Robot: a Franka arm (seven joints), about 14 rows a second.
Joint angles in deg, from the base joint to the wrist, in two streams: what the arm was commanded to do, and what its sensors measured. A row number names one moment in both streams.
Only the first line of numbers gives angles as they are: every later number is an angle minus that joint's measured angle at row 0.
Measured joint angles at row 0:
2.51, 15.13, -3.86, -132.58, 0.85, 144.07, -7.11
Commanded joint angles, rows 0 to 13:
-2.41, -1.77, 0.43, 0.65, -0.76, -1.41, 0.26
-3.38, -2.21, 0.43, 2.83, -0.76, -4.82, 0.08
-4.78, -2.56, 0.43, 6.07, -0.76, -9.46, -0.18
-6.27, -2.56, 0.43, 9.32, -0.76, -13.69, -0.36
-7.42, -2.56, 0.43, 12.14, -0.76, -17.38, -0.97
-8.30, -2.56, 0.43, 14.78, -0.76, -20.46, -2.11
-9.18, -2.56, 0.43, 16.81, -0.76, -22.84, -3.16
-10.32, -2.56, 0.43, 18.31, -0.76, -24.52, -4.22
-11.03, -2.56, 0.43, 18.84, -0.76, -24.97, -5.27
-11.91, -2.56, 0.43, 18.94, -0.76, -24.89, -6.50
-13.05, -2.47, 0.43, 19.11, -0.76, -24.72, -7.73
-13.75, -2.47, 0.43, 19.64, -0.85, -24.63, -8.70
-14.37, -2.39, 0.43, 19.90, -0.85, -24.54, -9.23
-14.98, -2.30, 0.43, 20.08, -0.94, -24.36, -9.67
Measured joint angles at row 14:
-13.02, -2.47, -0.48, 19.21, -0.01, -24.28, -8.26
